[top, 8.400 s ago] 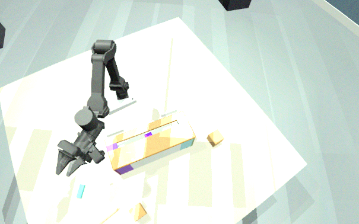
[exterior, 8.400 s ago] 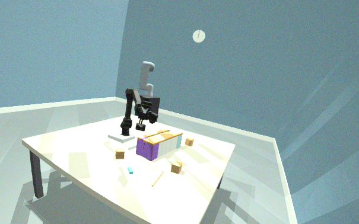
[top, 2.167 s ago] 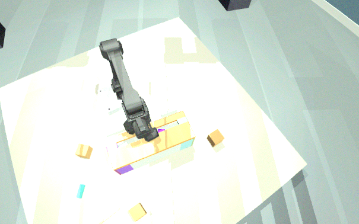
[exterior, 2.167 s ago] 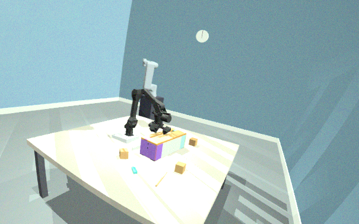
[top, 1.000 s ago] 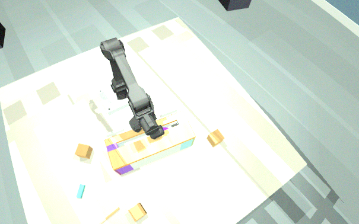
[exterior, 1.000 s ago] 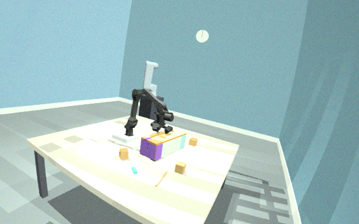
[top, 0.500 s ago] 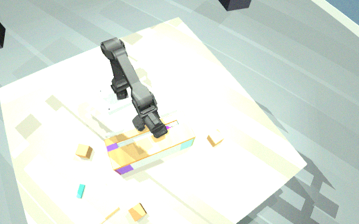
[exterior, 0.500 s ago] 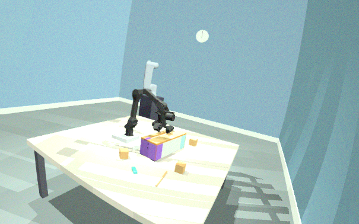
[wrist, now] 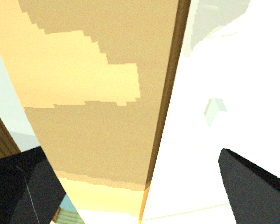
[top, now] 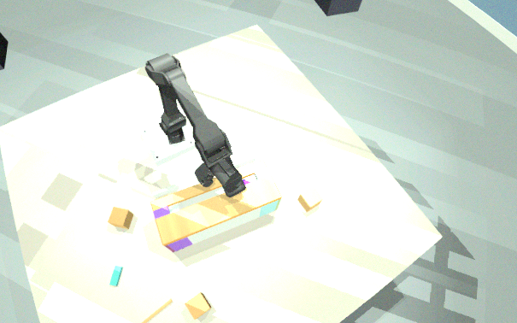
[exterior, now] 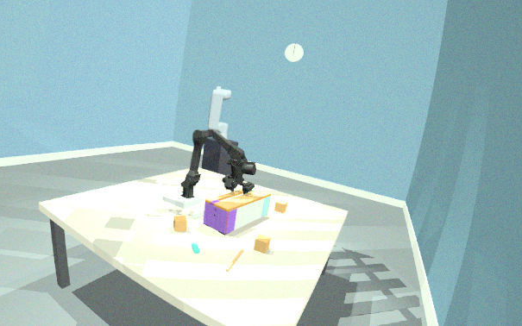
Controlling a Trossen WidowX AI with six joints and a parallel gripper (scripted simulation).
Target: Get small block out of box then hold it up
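Right now my gripper tip is 5 cm short of the purple block and 2 cm to the right of it. The rest, counted from my gripper tip: thin stick 39 cm to the right, 33 cm ahead, 9 cm below; then box 9 cm to the right, 4 cm ahead, 3 cm below.
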